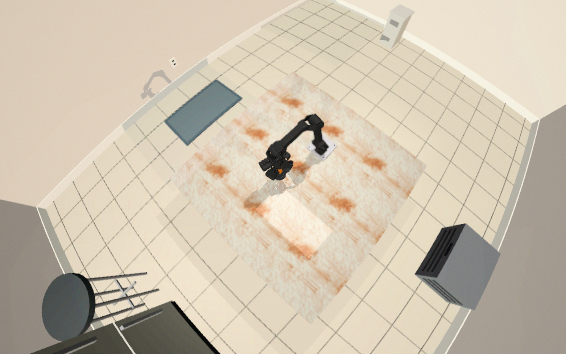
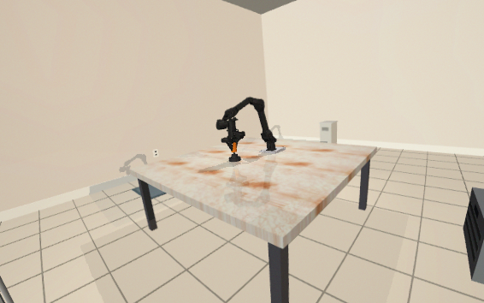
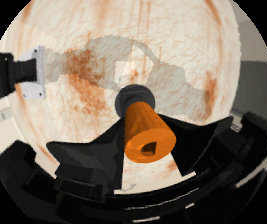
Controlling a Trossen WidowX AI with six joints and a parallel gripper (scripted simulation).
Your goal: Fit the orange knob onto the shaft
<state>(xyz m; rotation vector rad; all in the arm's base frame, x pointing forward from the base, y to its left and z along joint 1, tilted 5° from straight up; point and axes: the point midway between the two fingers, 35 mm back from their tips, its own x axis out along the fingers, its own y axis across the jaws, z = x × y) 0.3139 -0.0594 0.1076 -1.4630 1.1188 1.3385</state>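
Right now my gripper tip is 2 cm below the orange knob. The rest, counted from my gripper tip: dark round pedestal 4 cm below.
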